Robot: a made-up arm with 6 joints.
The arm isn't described. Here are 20 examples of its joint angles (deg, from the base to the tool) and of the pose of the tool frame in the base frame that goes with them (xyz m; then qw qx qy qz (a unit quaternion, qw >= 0)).
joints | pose
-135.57 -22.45 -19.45 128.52 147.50 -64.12 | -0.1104 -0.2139 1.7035 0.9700 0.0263 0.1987 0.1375
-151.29 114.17 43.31 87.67 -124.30 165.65 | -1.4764 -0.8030 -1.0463 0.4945 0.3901 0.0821 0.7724
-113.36 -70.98 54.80 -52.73 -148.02 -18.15 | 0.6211 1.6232 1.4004 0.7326 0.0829 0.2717 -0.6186
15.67 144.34 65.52 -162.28 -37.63 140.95 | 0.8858 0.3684 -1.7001 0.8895 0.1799 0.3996 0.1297
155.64 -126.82 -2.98 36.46 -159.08 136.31 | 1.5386 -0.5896 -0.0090 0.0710 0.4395 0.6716 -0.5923
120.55 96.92 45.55 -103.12 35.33 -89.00 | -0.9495 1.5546 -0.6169 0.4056 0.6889 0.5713 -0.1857
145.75 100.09 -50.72 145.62 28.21 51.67 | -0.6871 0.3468 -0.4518 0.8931 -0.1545 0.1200 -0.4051
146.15 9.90 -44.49 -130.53 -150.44 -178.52 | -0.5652 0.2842 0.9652 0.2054 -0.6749 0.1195 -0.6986
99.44 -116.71 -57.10 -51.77 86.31 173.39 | 0.2059 -0.7809 0.2231 0.9436 -0.1933 -0.1491 -0.2238
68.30 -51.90 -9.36 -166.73 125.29 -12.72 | -0.3070 -0.4525 1.6356 0.3009 0.7191 0.2619 -0.5690
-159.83 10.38 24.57 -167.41 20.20 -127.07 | -0.9204 -0.4641 1.8194 0.1417 -0.0337 0.5385 -0.8299
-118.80 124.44 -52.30 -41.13 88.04 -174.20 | -0.2716 -0.3046 -0.5355 0.4363 -0.1398 0.6803 0.5722
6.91 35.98 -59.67 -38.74 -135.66 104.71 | 0.6971 -0.0107 0.6312 0.0474 -0.4869 -0.4597 -0.7411
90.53 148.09 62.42 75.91 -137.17 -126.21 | 0.0209 0.9353 -1.7490 0.8069 -0.4237 -0.2945 -0.2874
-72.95 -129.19 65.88 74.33 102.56 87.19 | -0.5702 1.7477 -0.9820 0.9857 -0.1360 0.0979 0.0182
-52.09 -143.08 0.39 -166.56 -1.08 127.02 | -0.8130 1.2358 -0.4178 0.4000 -0.3026 -0.8495 0.1638
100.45 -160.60 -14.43 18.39 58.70 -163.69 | 0.3214 -1.1084 -0.7087 0.6675 -0.0440 0.3318 -0.6651
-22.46 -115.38 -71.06 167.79 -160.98 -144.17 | -0.6522 0.3978 0.1912 0.2613 0.0565 0.9016 0.3402
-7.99 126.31 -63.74 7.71 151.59 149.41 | 0.3626 -0.1722 -0.4882 0.3340 -0.8837 0.1382 0.2973
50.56 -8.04 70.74 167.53 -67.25 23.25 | -0.1385 0.0179 2.4354 0.4414 -0.3541 0.0328 -0.8238
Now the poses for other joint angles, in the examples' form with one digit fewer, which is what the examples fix.
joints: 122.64 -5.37 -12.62 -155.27 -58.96 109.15
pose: -0.436 0.476 1.521 0.093 0.419 0.185 0.884
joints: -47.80 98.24 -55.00 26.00 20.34 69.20
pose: 0.420 -0.625 -0.364 0.567 0.035 0.649 0.506
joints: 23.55 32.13 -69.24 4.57 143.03 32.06
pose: 0.615 0.136 0.687 0.898 -0.161 -0.392 0.120
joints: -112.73 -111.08 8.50 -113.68 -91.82 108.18
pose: 0.674 1.484 0.460 0.376 -0.919 0.065 0.096
